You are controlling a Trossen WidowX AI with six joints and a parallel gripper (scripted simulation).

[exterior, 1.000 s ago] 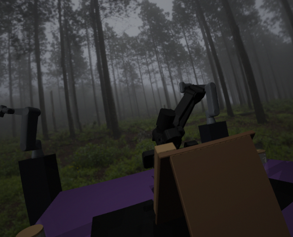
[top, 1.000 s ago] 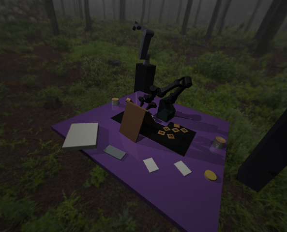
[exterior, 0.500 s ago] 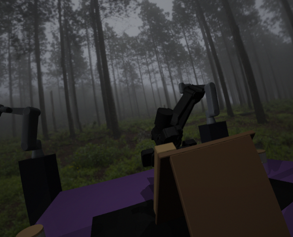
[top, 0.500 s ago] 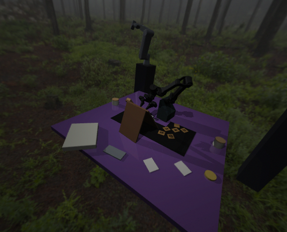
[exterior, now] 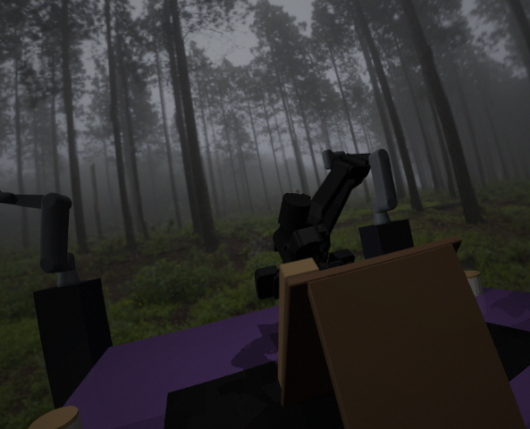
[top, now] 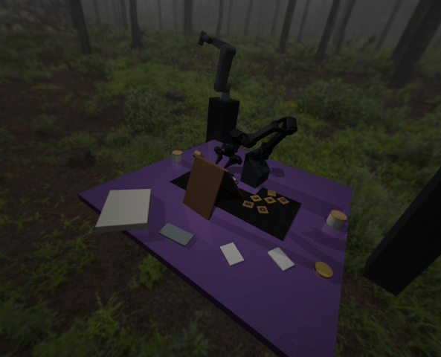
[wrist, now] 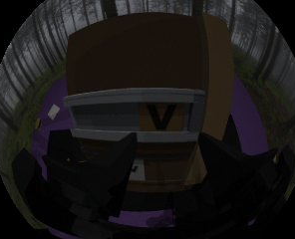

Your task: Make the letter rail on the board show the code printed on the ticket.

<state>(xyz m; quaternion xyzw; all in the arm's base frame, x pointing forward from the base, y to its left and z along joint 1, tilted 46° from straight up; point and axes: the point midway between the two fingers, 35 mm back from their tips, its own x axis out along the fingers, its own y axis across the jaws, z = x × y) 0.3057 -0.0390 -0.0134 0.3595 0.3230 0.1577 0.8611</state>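
The tan letter tile marked v is 30 mm ahead of my gripper tip, 10 mm to the left of it and 20 mm below it. Also, from my gripper tip: white ticket: 30 mm behind, 70 mm to the left, 110 mm below; black mat: 130 mm behind, 70 mm to the left, 190 mm below; grey card: 390 mm ahead, 110 mm to the left, 190 mm below.
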